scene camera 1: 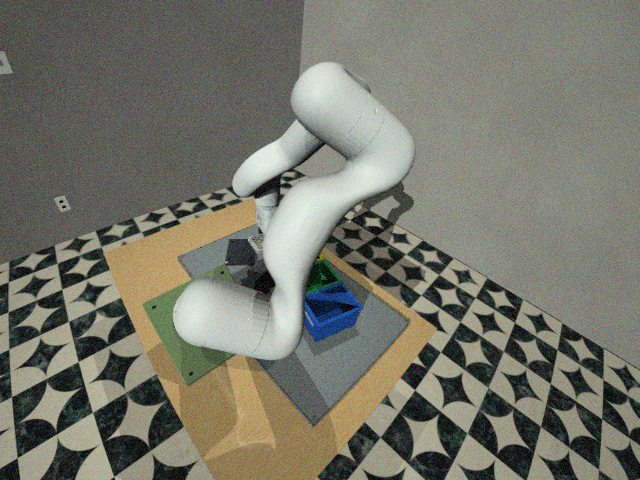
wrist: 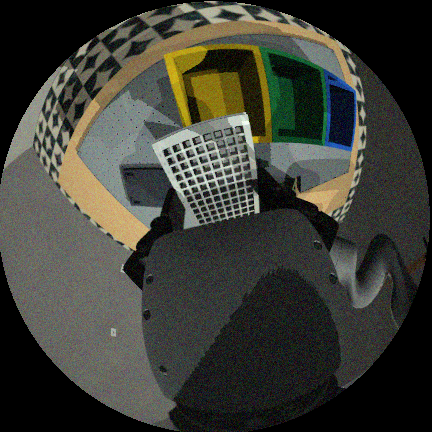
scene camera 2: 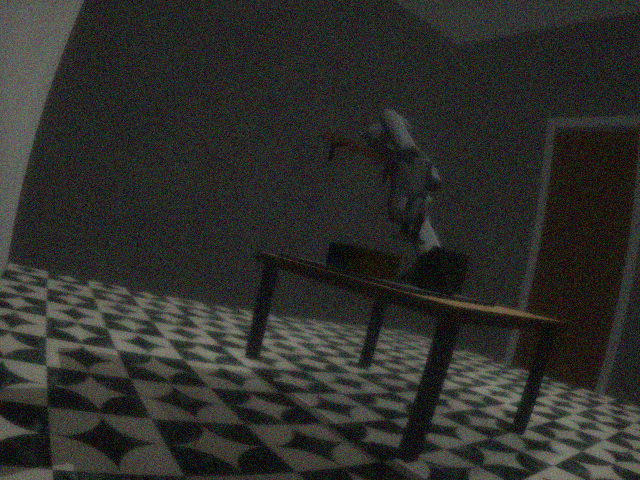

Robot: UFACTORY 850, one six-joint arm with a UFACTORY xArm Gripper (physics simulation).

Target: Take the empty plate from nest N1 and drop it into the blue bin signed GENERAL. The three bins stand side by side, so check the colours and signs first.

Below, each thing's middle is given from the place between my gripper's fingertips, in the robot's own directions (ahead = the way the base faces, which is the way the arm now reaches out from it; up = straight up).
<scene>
Now: the white gridded plate (wrist: 211, 164) right at my hand. The rest, counted from my hand: dark nest (wrist: 149, 185) 10 mm ahead, 180 mm to the left, 170 mm below.
</scene>
